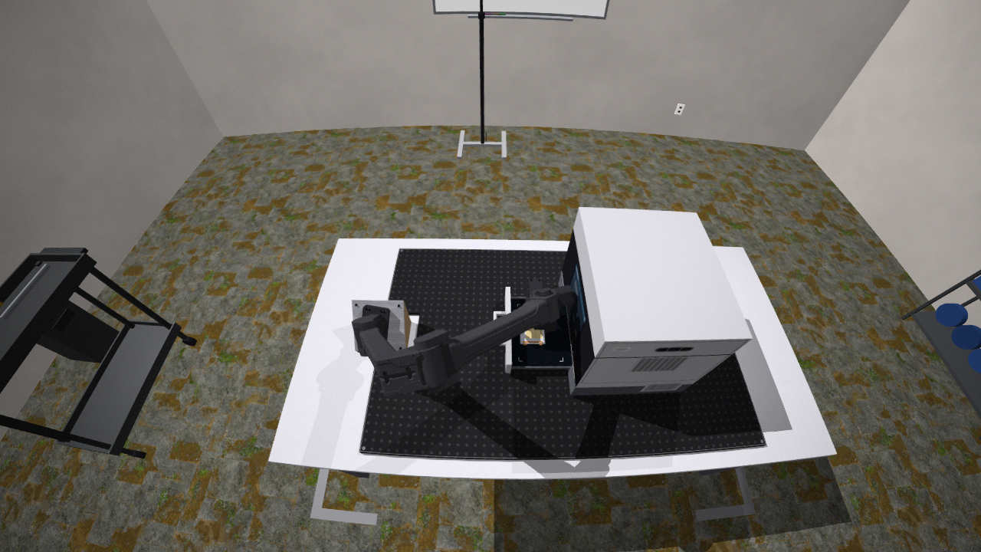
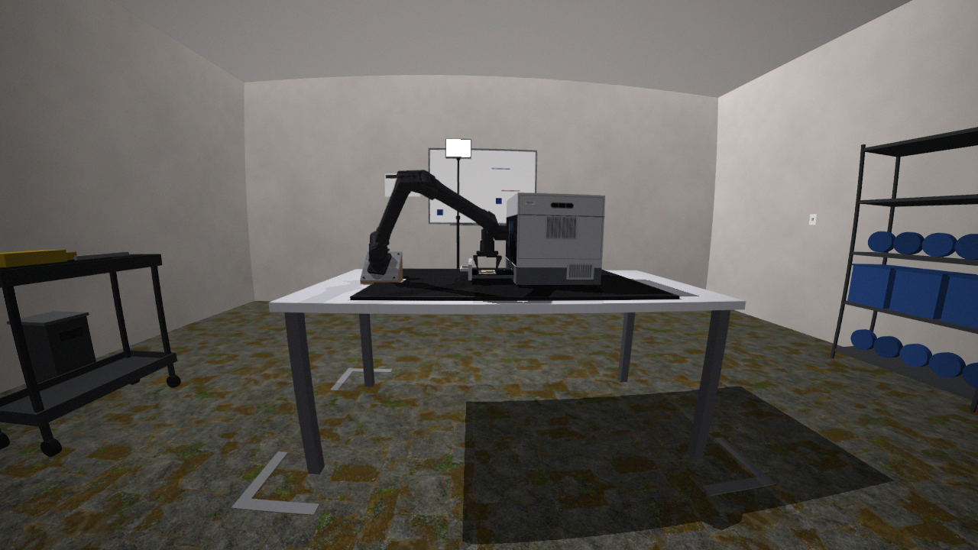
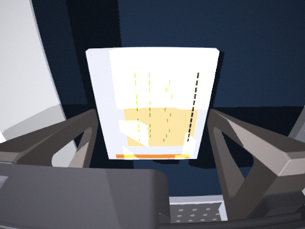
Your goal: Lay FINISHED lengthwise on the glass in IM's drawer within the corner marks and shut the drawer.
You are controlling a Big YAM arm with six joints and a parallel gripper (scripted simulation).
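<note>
Now: the finished cassette 1 cm to the right of my hand and 1 cm below it. Round my hand: imager drawer (3 cm ahead).
</note>
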